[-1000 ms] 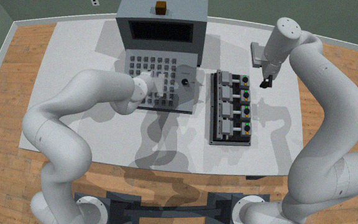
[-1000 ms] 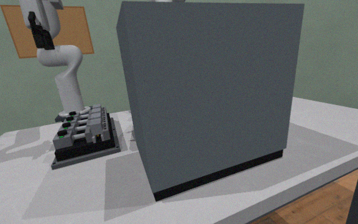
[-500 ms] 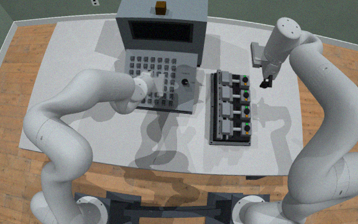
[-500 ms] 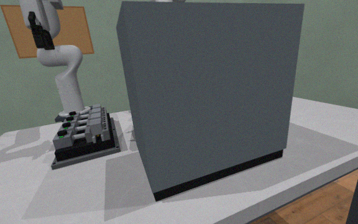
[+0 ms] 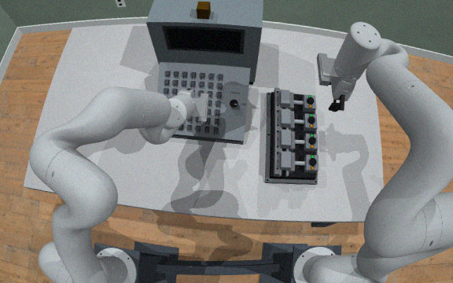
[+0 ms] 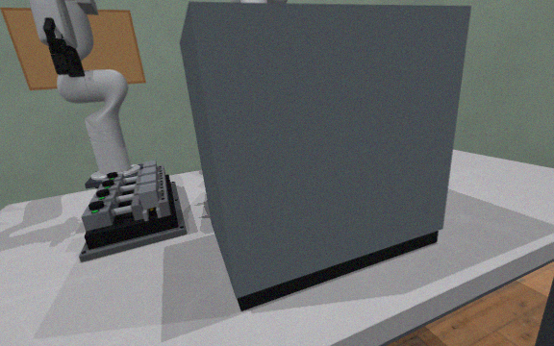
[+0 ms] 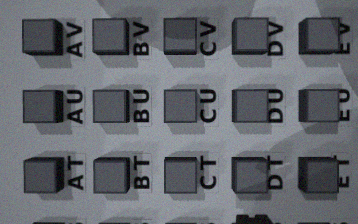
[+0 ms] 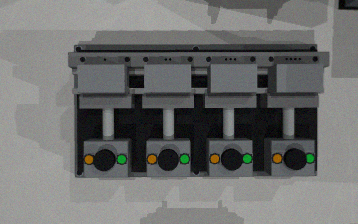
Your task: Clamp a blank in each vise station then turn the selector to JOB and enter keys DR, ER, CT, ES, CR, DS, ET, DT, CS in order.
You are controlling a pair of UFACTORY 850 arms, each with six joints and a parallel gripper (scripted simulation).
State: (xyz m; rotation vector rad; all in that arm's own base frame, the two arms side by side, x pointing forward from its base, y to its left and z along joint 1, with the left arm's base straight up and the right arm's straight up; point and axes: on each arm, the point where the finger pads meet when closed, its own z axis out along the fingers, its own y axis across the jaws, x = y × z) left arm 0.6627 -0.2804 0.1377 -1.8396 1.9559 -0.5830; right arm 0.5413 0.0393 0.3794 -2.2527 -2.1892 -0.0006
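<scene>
Now: left hand 4 cm above the ES key and 2 cm past it. Also, from my left hand: key panel: 6 cm below, 5 cm to the right, 3 cm ahead; selector: 16 cm to the right, 1 cm below, 1 cm behind.
</scene>
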